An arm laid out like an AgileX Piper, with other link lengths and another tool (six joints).
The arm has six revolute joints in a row. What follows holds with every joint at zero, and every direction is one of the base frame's.
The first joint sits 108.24 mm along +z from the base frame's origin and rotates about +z.
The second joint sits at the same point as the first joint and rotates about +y.
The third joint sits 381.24 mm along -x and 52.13 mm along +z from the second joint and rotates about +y.
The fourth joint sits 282.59 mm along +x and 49.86 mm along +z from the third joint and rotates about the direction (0.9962, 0, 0.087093).
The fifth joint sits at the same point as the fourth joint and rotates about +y.
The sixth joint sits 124.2 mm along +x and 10.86 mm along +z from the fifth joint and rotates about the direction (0.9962, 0, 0.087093).
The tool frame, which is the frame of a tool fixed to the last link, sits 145.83 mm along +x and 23 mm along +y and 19.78 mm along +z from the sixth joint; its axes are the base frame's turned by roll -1.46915, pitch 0.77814 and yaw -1.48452 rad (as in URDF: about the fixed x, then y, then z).
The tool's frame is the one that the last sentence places.
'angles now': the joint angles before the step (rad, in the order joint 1, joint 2, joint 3, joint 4, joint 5, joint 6). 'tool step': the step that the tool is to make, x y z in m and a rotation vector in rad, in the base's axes. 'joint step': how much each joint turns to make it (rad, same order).
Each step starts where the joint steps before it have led.
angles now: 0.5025, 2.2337, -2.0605, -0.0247, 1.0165, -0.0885
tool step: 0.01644, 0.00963, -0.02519, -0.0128, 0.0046, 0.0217
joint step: -0.0001, 0.0855, -0.0881, 0.0021, 0.0124, -0.0248
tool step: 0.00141, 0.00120, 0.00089, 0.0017, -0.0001, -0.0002
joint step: 0.0001, 0.0066, -0.0162, 0.0015, 0.0086, 0.0000
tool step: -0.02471, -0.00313, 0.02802, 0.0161, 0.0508, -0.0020
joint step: 0.0000, -0.0544, 0.0000, 0.0387, 0.0912, 0.0000
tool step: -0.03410, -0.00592, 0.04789, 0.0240, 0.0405, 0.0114
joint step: 0.0000, -0.0875, -0.0012, 0.0433, 0.1128, -0.0065
